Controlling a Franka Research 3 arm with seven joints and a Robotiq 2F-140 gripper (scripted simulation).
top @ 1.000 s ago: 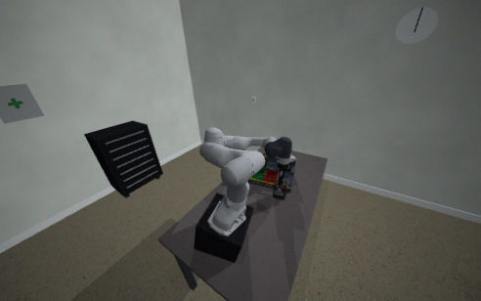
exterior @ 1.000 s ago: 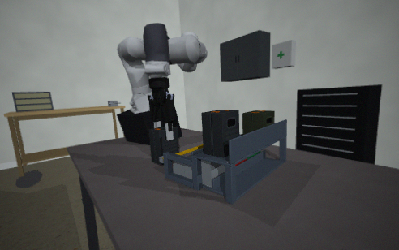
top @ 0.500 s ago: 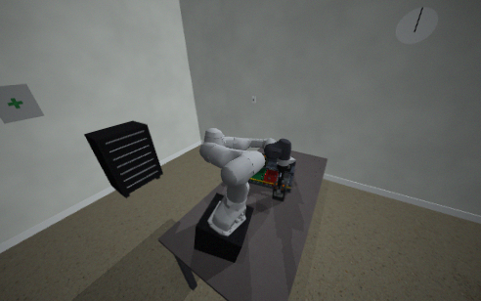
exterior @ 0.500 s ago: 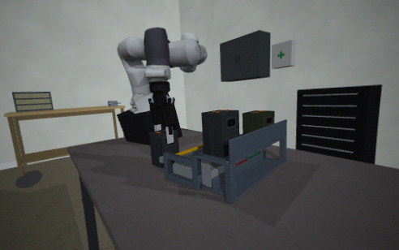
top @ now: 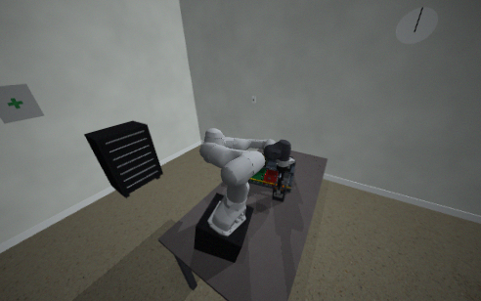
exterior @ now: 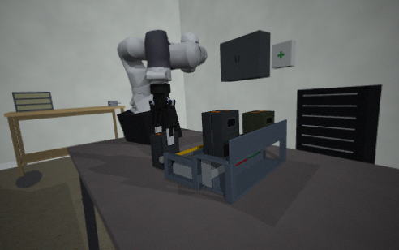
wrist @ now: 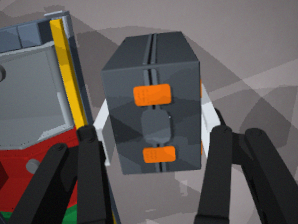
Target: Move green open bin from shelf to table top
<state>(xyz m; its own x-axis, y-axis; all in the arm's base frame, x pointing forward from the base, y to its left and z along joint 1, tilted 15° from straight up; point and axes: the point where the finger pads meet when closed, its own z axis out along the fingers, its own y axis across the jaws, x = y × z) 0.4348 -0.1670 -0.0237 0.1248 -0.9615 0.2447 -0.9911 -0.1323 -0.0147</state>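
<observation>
My hand is 70 mm short of the yellow strip, 120 mm to the right of it and 60 mm above it. The rest, counted from my hand: red bin: 170 mm ahead, 130 mm to the left, 70 mm below; then grey bin: 190 mm ahead, 20 mm to the left, 70 mm below; then green open bin: 160 mm ahead, 240 mm to the left, 70 mm below.
</observation>
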